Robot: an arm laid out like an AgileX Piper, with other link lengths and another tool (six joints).
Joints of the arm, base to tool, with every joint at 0 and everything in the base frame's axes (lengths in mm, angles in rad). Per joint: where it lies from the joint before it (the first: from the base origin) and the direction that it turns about. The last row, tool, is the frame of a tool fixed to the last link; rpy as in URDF.
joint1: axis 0 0 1 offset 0 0 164.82
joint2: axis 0 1 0 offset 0 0 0
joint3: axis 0 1 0 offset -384.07 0 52.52
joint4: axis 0.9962 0 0.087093 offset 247.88 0 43.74
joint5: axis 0 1 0 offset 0 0 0
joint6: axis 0.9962 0 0.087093 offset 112.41 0 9.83
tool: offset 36.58 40 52.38 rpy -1.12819 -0.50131 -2.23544
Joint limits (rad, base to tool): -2.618..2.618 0..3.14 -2.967..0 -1.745..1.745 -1.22..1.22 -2.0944..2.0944
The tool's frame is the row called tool.
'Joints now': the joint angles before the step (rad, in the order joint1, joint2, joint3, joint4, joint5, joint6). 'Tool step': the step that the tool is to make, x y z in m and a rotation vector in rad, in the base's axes. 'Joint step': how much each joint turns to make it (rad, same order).
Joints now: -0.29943 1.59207 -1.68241 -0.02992 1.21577 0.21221
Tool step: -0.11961 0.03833 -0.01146 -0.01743 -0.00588 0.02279
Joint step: 0.00001 -0.33406 0.37979 -0.00193 -0.05723 -0.02485
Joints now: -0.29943 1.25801 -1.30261 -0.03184 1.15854 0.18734
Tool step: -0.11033 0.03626 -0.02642 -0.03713 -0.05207 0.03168
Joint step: -0.00002 -0.32791 0.29300 0.00001 -0.02688 -0.03678
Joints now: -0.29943 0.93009 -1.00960 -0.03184 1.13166 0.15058
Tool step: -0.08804 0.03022 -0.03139 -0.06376 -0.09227 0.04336
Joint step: 0.00008 -0.30355 0.19282 -0.00005 0.00215 -0.05489
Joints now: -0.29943 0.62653 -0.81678 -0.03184 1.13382 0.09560
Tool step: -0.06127 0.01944 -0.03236 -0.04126 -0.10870 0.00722
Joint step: -0.00002 -0.25564 0.12163 0.00002 0.01767 -0.01084
